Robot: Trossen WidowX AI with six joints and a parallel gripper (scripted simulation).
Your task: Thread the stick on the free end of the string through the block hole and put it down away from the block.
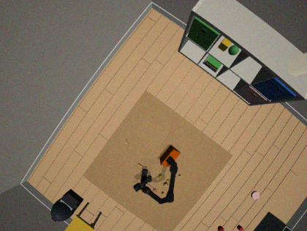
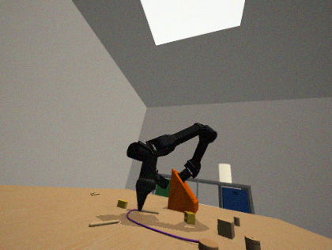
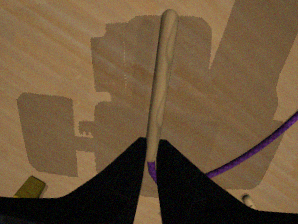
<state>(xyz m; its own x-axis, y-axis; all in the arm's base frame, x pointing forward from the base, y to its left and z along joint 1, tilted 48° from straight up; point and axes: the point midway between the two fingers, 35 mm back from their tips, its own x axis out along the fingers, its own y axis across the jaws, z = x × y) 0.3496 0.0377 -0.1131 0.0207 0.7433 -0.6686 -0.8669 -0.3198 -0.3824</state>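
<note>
Right now the yellow block is 16 cm to the left of my gripper tip and 9 cm behind it. Round my gripper tip: wooden block (27 cm to the left, 6 cm behind); loose stick (12 cm ahead, 1 cm to the right, 1 cm below).
</note>
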